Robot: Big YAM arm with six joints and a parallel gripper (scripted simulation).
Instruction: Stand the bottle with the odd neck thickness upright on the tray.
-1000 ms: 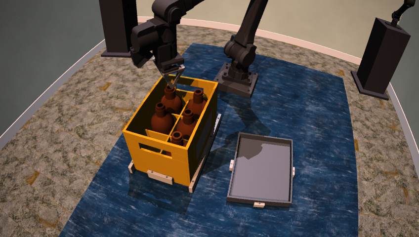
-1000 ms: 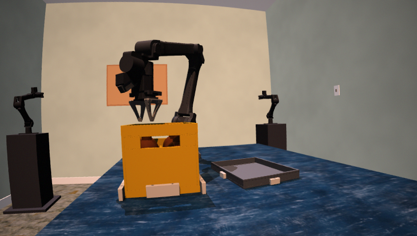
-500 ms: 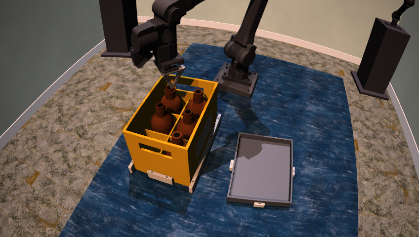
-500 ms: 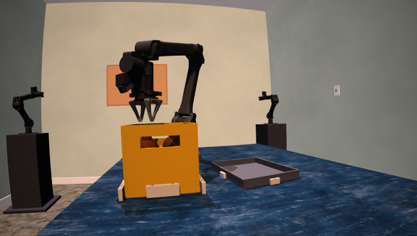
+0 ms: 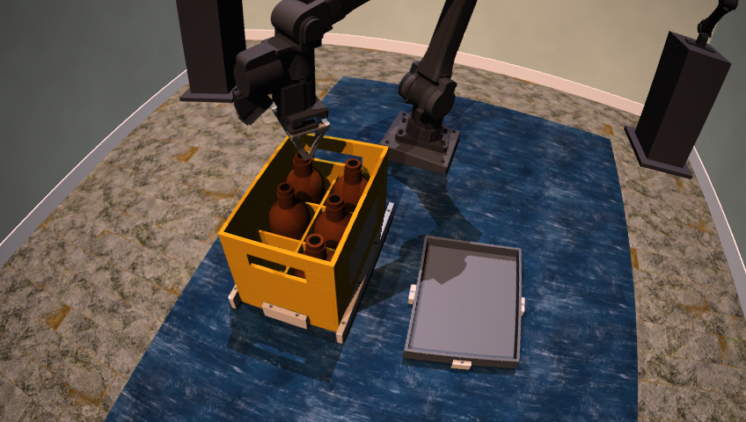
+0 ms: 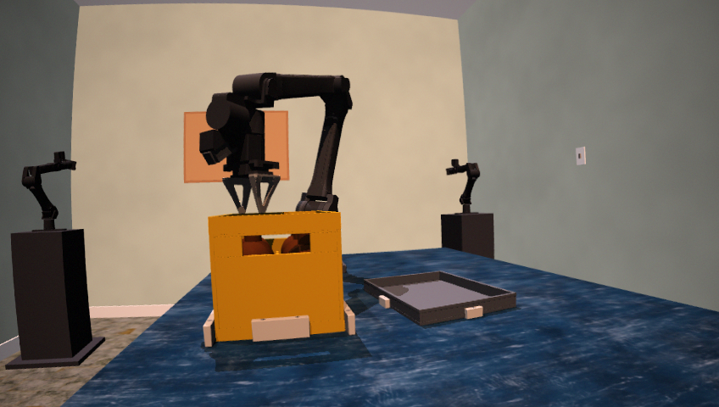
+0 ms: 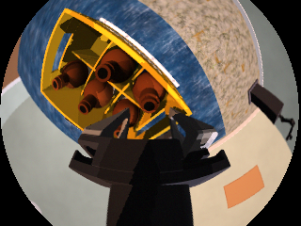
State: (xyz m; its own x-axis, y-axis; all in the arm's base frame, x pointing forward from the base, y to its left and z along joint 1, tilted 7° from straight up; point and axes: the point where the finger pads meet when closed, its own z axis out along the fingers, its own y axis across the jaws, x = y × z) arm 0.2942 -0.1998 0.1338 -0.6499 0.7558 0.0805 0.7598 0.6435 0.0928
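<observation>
My hand is 90 mm short of the orange crate, 40 mm to the right of it and 100 mm above it. The rest, counted from my hand: dark grey tray 130 mm ahead, 320 mm to the left, 170 mm below.
</observation>
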